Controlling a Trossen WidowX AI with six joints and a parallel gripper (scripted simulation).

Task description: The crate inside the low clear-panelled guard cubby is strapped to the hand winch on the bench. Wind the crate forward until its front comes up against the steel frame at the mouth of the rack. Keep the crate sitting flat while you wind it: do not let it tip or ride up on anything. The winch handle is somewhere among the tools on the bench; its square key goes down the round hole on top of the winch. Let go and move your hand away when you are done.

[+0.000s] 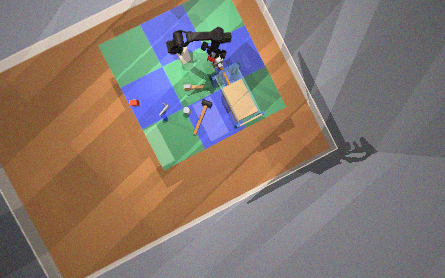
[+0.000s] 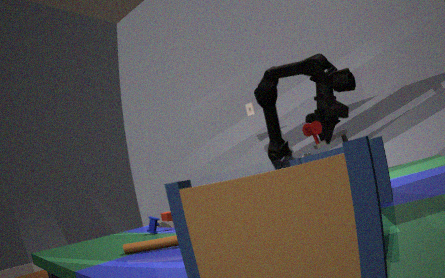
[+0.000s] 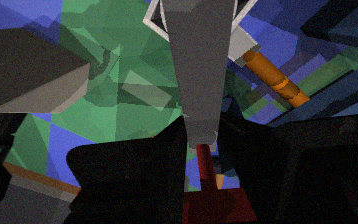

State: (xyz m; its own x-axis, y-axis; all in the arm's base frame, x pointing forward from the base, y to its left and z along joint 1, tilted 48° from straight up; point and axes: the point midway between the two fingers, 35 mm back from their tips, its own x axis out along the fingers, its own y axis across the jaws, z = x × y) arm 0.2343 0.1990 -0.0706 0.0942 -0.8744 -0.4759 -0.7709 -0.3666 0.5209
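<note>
My gripper tip is now 4 cm below the red grip, 3 cm short of it and 2 cm to the left of it. The rest, counted from my gripper tip: blue-framed guard cubby (36 cm ahead, 11 cm below, 3 cm to the left); winch (15 cm below, 6 cm behind, 5 cm to the left); blue piece (62 cm to the right, 15 cm below, 15 cm ahead).
</note>
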